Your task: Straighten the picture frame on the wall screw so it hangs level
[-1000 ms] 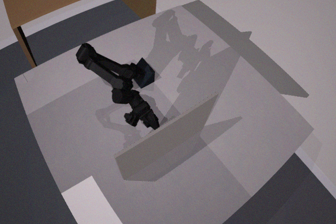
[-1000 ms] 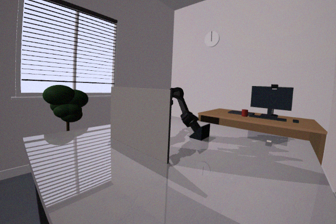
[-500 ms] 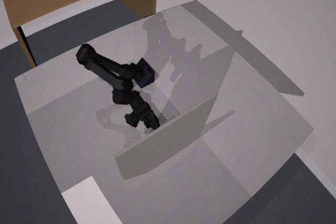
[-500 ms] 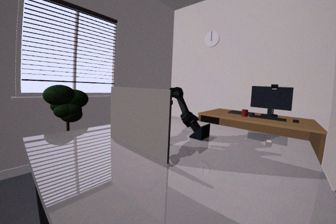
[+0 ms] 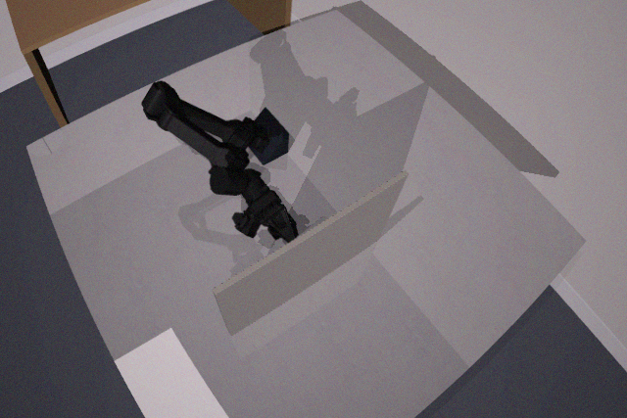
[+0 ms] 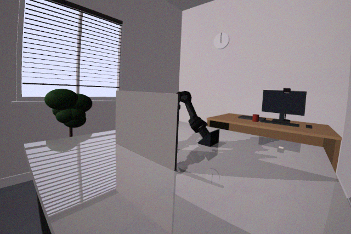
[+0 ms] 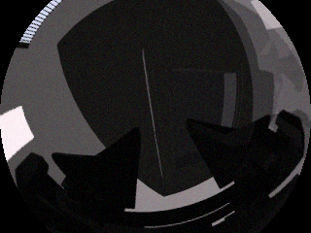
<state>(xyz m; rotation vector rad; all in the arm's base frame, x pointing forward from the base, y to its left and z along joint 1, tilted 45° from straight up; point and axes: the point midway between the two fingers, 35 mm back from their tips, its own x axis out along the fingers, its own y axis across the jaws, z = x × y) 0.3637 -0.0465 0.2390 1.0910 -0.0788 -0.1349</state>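
The picture frame is 50 mm below my gripper tip, 20 mm to the left of it and 10 mm ahead of it. From my gripper tip the other things lie so: beige wall panel: 60 mm below, 20 mm to the left, 20 mm ahead.
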